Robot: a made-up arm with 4 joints. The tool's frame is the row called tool.
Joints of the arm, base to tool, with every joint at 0 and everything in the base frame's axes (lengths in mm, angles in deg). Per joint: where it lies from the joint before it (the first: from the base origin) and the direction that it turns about. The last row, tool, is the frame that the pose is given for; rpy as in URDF.
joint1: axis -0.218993 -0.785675 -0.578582 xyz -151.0 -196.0 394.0
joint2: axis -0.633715 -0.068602 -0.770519 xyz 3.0 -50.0 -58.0
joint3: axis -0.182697 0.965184 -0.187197 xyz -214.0 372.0 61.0
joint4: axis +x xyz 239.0 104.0 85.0
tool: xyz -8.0 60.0 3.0 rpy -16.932 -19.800 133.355
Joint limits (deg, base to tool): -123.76..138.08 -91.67..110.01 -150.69..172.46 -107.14..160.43
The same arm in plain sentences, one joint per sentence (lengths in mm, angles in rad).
The arm has four revolute joints in a row. What follows holds with every joint at zero, and every direction is one of the base frame's. Joint 1 sits 151 mm along -x and 196 mm along -y and 394 mm along +z from the base frame's origin and rotates about the direction (-0.218993, -0.785675, -0.578582), from -2.16 to 2.41 rad. Joint 2 sits 3 mm along +x and 50 mm along -y and 58 mm along -z from joint 1 and rotates about the direction (-0.633715, -0.068602, -0.770519), from -1.5999 to 1.92 rad. Joint 3 sits 214 mm along -x and 372 mm along +y and 61 mm along +z from joint 2 and rotates about the direction (-0.182697, 0.965184, -0.187197), from -2.63 to 3.01 rad. Joint 4 sits 239 mm along +x and 104 mm along +y and 85 mm along +z from joint 3 and rotates about +x, from -1.8699 to 2.8 rad. The tool frame, which is the frame that the pose is given for, sits 8 mm along -x and 60 mm along +y and 3 mm along +z from joint 4; its axes are the base frame's turned by roll -0.2955, pitch -0.3456 and yaw 2.3275 rad (as in URDF: about the fixed x, then y, then z).
